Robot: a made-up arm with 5 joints.
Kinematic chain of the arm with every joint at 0, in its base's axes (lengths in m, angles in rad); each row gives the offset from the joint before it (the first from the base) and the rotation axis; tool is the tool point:
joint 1: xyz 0 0 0.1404 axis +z
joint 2: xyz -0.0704 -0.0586 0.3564 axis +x
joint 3: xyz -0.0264 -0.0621 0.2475 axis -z
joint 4: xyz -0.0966 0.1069 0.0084 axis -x
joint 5: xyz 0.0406 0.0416 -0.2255 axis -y
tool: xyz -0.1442 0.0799 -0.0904
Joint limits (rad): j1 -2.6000..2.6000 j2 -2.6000..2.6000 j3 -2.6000..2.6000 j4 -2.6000..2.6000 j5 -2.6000..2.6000
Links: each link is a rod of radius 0.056 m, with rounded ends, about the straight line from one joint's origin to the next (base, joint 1, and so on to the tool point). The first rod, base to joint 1, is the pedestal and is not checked.
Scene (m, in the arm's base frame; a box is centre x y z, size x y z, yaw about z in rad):
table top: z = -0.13
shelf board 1: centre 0.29 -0.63 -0 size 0.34 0.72 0.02 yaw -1.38
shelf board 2: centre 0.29 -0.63 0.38 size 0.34 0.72 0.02 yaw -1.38
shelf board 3: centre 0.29 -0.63 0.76 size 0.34 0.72 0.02 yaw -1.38
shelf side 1: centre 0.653 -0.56 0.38 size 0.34 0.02 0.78 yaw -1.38
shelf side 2: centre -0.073 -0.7 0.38 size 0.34 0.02 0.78 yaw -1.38
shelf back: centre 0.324 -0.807 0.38 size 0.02 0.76 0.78 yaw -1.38
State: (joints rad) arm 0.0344 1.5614 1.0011 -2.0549 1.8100
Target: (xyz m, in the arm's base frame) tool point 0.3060 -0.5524 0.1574
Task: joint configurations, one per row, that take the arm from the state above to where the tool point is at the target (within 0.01 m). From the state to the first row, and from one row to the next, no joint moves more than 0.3 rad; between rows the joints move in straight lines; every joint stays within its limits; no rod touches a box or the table.
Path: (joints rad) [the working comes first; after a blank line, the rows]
Joints at the target: 0.3359 1.9890 1.7317 -2.6000 1.2614
Straight joint move there: touches shelf board 2.

1: -0.0470 1.5788 0.9969 -1.8094 1.8671
2: -0.1283 1.5962 0.9928 -1.5640 1.9242
3: -0.2097 1.6135 0.9886 -1.3185 1.9813
4: -0.2910 1.6309 0.9844 -1.0731 2.0384
5: -0.3724 1.6483 0.9803 -0.8276 2.0955
6: -0.3441 1.8314 1.2047 -1.0086 2.0941
7: -0.3159 2.0144 1.4292 -1.1895 2.0926
8: -0.2877 2.1975 1.6537 -1.3705 2.0912
9: -0.1629 2.1558 1.6693 -1.6164 1.9252
10: -0.0382 2.1141 1.6849 -1.8623 1.7593
11: 0.0865 2.0724 1.7005 -2.1082 1.5933
12: 0.2112 2.0307 1.7161 -2.3541 1.4273
13: 0.3359 1.9890 1.7317 -2.6000 1.2614

